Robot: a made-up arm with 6 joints. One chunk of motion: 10 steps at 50 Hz.
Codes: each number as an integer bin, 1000 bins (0 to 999) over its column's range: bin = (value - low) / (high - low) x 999, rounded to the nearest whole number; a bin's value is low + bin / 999 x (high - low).
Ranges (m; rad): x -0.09..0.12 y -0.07..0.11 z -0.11..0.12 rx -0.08..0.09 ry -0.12..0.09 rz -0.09..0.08
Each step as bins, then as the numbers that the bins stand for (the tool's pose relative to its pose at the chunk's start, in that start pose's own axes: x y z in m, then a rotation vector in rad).
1 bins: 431 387 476 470 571 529
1 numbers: 0.0006 -0.0003 -0.0004 0.0000 0.0000 0.0000
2 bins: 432 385 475 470 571 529
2 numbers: 0.0008 -0.0006 -0.0006 0.0000 0.0000 0.0000
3 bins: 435 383 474 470 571 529
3 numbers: 0.0014 -0.0010 -0.0009 0.0000 0.0000 0.0000
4 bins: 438 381 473 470 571 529
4 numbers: 0.0021 -0.0014 -0.0011 0.0000 0.0000 0.0000
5 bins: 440 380 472 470 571 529
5 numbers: 0.0025 -0.0015 -0.0013 0.0000 0.0000 0.0000
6 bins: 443 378 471 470 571 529
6 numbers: 0.0031 -0.0019 -0.0016 0.0000 0.0000 0.0000
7 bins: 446 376 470 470 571 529
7 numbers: 0.0038 -0.0023 -0.0018 0.0000 0.0000 0.0000
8 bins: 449 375 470 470 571 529
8 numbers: 0.0044 -0.0024 -0.0018 0.0000 0.0000 0.0000
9 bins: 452 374 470 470 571 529
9 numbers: 0.0050 -0.0026 -0.0018 0.0000 0.0000 0.0000
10 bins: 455 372 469 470 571 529
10 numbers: 0.0056 -0.0030 -0.0020 0.0000 0.0000 0.0000
